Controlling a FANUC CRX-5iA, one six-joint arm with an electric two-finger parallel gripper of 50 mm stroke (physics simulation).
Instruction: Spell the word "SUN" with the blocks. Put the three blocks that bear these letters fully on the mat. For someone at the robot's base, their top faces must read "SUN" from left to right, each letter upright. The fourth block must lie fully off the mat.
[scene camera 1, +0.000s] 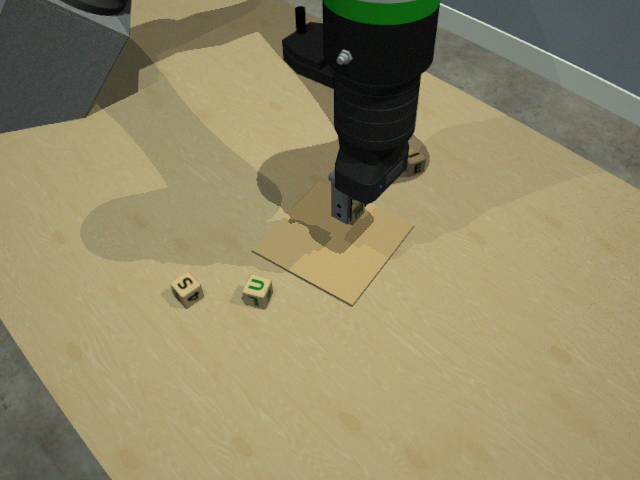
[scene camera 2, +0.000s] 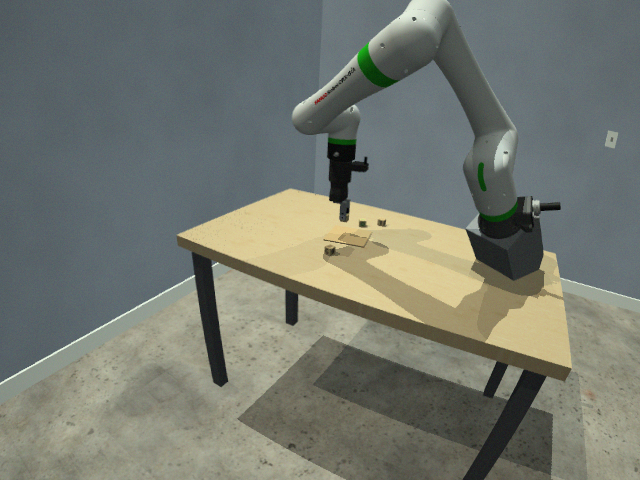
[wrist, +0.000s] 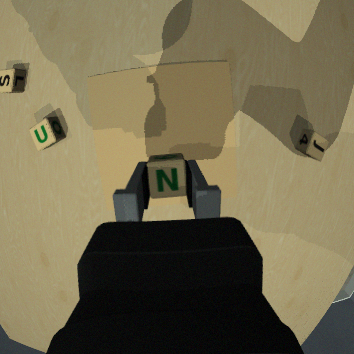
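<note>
My gripper (scene camera 1: 350, 214) (scene camera 2: 344, 218) (wrist: 166, 174) is shut on the N block (scene camera 1: 357, 210) (wrist: 167, 179) and holds it above the mat (scene camera 1: 351, 279) (scene camera 2: 361, 242) (wrist: 120, 100). The green N faces up and looks upright in the wrist view. The U block (scene camera 1: 257, 291) (scene camera 2: 362, 223) (wrist: 45, 134) lies off the mat, green U on top, slightly turned in the wrist view. The S block (scene camera 1: 186, 290) (scene camera 2: 381, 222) (wrist: 12, 81) lies farther out beyond it, black S up. The J block (scene camera 1: 415, 163) (scene camera 2: 329, 250) (wrist: 315, 145) lies off the mat's opposite side, partly hidden by the gripper body in scene camera 1.
The robot's grey base (scene camera 1: 56, 67) (scene camera 2: 509, 250) stands at one end of the wooden table (scene camera 1: 310, 387) (scene camera 2: 248, 248). Arm shadows fall across the table and part of the mat. The U and S blocks lie near each other, with a gap between them.
</note>
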